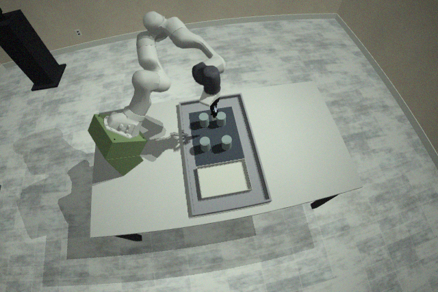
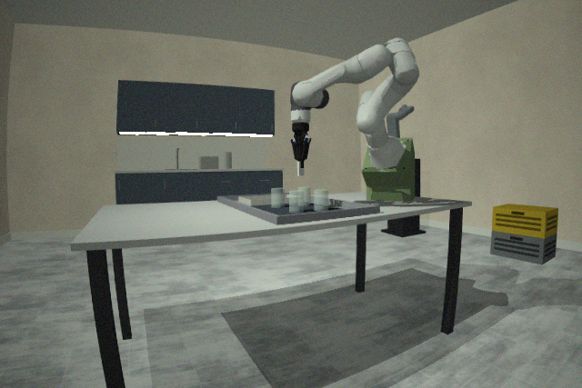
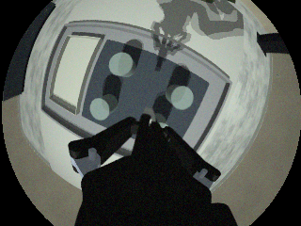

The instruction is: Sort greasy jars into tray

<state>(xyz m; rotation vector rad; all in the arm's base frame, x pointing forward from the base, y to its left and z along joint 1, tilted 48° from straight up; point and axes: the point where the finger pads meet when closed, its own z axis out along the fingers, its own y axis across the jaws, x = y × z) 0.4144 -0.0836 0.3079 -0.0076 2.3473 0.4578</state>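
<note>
Right now the dark drying mat is 2 cm to the right of my hand and 18 cm below it. Also, from my hand: white tray: 3 cm ahead, 34 cm to the right, 18 cm below; then grey steel surround: 2 cm ahead, 13 cm to the right, 19 cm below.
</note>
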